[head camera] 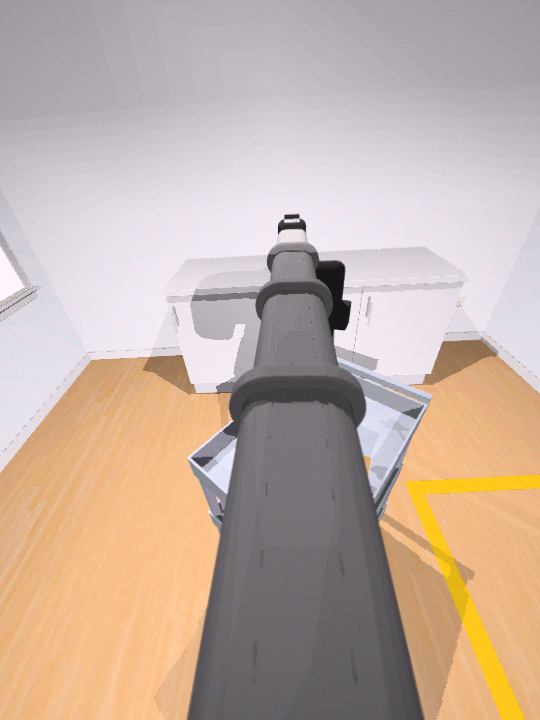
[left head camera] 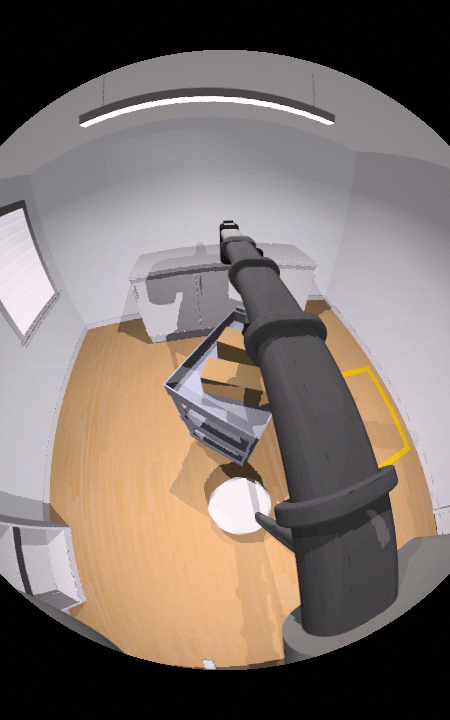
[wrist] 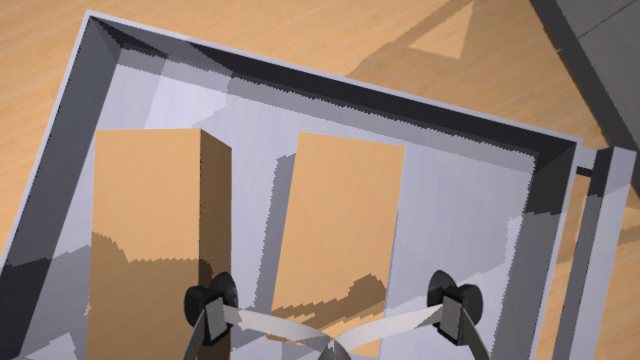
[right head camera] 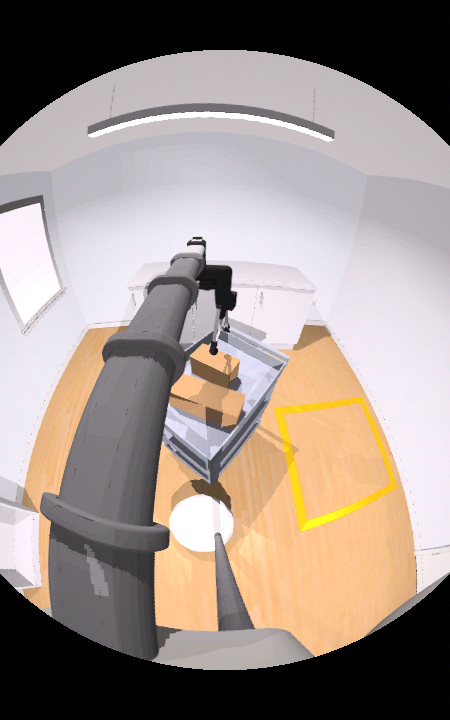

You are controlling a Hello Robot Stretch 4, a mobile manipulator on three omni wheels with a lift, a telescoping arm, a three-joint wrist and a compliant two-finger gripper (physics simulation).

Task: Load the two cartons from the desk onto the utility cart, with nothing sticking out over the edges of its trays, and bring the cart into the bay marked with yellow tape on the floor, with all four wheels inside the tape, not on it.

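Places are measured from the robot's base along level axes (x ahead, y left, z up), in centimetres.
Pixels of known places: gripper, fingertip midpoint: (left head camera: 248, 323) (wrist: 331, 293) (right head camera: 219, 342); robot's base, origin of the base link: (left head camera: 238, 504) (right head camera: 202, 521).
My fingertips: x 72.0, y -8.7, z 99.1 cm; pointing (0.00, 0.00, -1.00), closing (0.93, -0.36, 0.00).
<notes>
Ahead of a thing's pixels: the offset from my fingertips to its top centre. "spot": to the spot under its first point.
The grey-blue utility cart (head camera: 423, 400) (left head camera: 233, 432) (right head camera: 260, 346) (wrist: 450, 200) stands at an angle, left of and outside the yellow-taped bay (head camera: 446, 564) (left head camera: 390, 411) (right head camera: 290, 461). Both cartons lie apart in its top tray, under my arm. The shorter carton @(dx +1.6, dy +2.1, dz -10.7 cm) (left head camera: 230, 339) (right head camera: 214, 361) (wrist: 345, 200) lies on the far side. The longer carton @(dx -18.0, dy +5.6, dz -10.7 cm) (left head camera: 230, 371) (right head camera: 212, 395) (wrist: 147, 190) lies nearer my base. The parts that show are inside the rims. My gripper (right head camera: 220, 339) (wrist: 331, 293) is open and empty above the shorter carton, its fingers spread wider than it. In the head camera view my arm hides most of both cartons.
A white cabinet (head camera: 401, 331) (left head camera: 159, 313) (right head camera: 286, 313) stands along the back wall behind the cart. A round white seat or disc (left head camera: 238, 504) (right head camera: 198, 523) is close to the cart's near corner. The cart's handle bar @(spot: dx +28.4, dy -10.2, dz -15.5 cm) (wrist: 600, 250) is at the right in the wrist view.
</notes>
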